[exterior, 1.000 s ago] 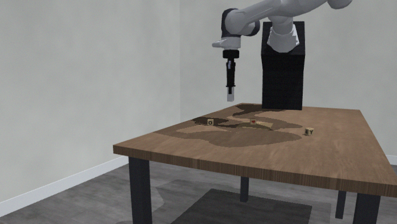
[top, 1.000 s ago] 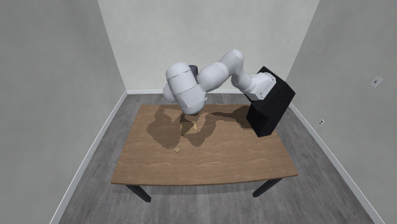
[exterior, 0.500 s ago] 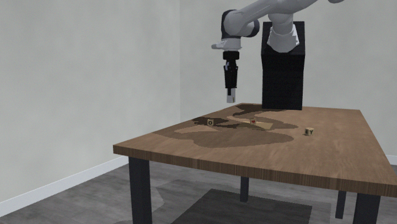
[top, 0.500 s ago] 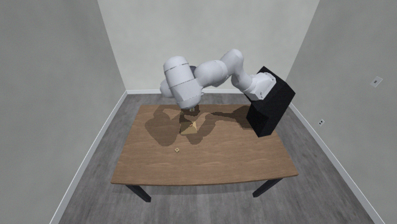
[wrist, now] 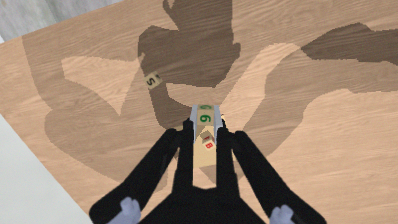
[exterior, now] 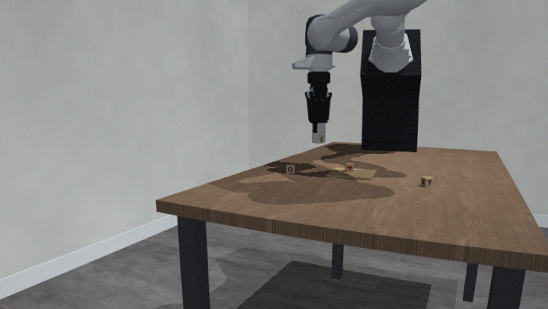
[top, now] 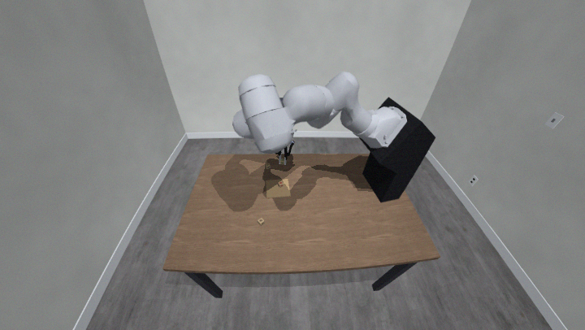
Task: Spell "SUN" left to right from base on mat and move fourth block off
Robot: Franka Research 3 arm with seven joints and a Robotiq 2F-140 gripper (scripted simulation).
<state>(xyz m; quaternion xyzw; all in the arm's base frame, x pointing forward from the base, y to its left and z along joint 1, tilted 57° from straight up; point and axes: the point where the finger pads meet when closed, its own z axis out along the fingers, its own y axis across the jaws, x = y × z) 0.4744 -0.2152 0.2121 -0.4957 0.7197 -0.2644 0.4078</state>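
My gripper is now 110 mm above the S block, 90 mm short of it and 70 mm to the left of it. Also, from my hand: U block (20 mm below); tan mat (120 mm to the left, 120 mm below, 50 mm ahead).
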